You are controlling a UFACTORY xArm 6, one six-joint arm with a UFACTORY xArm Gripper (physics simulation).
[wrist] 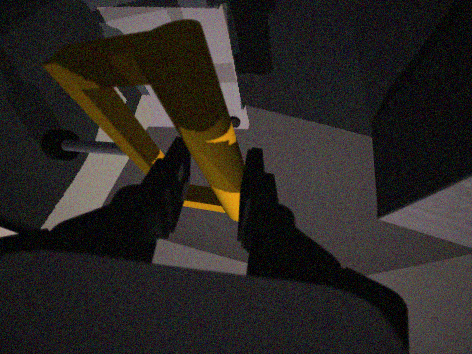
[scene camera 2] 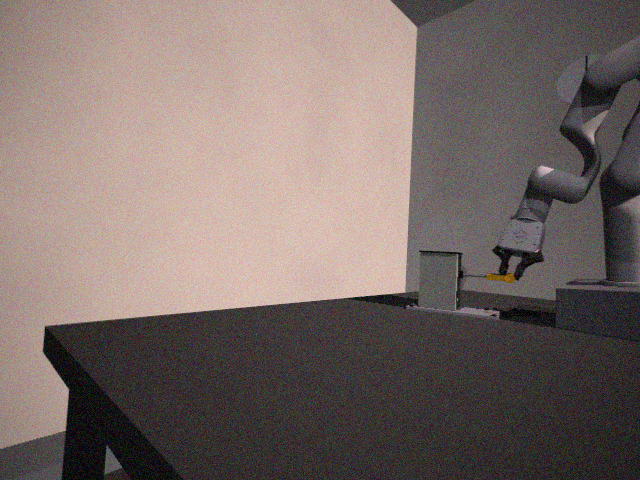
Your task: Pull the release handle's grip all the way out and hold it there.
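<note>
The release handle's yellow grip (scene camera 2: 499, 277) (wrist: 202, 131) is a loop with a round bar. A thin metal rod (scene camera 2: 475, 275) (wrist: 92, 146) joins it to the side of an upright grey box (scene camera 2: 438, 280), and a length of rod shows between box and grip. My gripper (scene camera 2: 510, 275) (wrist: 217, 166) points down and is shut on the grip's round bar. In the wrist view the bar runs between the two dark fingers, close against the right one. The far end of the rod inside the box is hidden.
The box stands on a light base plate (scene camera 2: 480, 312) at the far edge of the dark table (scene camera 2: 289, 377). The robot's grey pedestal (scene camera 2: 594, 310) is to the right of the box in the scene view. Pale and grey walls stand behind.
</note>
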